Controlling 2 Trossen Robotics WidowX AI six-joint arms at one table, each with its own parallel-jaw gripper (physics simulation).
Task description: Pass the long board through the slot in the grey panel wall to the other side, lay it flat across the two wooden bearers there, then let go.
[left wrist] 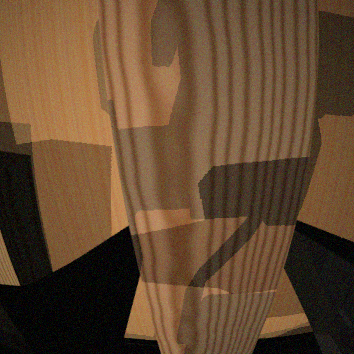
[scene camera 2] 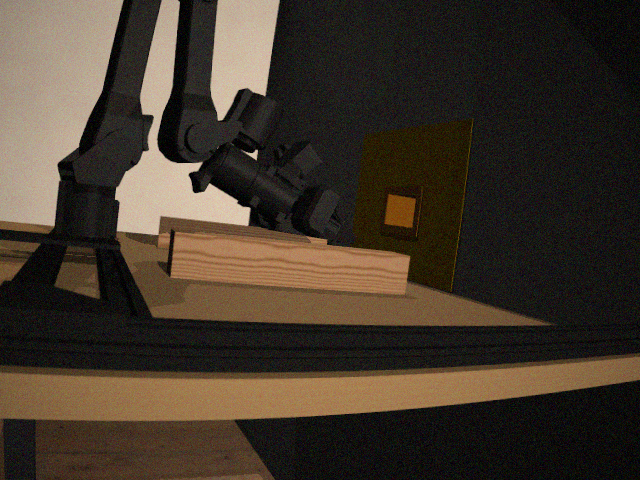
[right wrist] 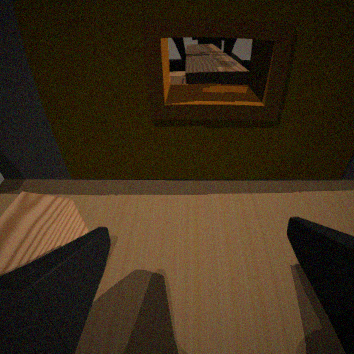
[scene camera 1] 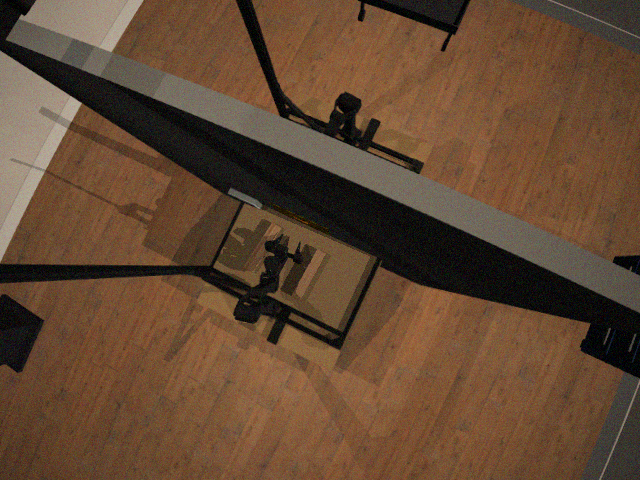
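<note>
The long board [left wrist: 211, 140] fills the left wrist view, running away from the camera. My left gripper is shut on it, but its fingers are out of sight. Through the slot [right wrist: 214, 70] [scene camera 2: 400, 210] in the yellow panel [right wrist: 105, 123] [scene camera 2: 432, 157] of the grey wall [scene camera 1: 366, 167], the board's end [right wrist: 212, 61] shows on the far side. My right gripper [right wrist: 199, 232] [scene camera 2: 337, 229] [scene camera 1: 291, 250] is open and empty, low over the table and facing the slot. Two wooden bearers lie on this side, the front one [scene camera 2: 290, 267] [scene camera 1: 311, 273] and the back one [scene camera 2: 223, 228]. One bearer's end [right wrist: 35, 228] shows by my right gripper's left finger.
The table top [scene camera 2: 318, 305] [right wrist: 211, 281] ends at the wall's foot. A dark frame rail [scene camera 2: 318, 343] runs along the table's near edge. The right arm's base [scene camera 1: 249, 310] stands at the table's edge, away from the wall.
</note>
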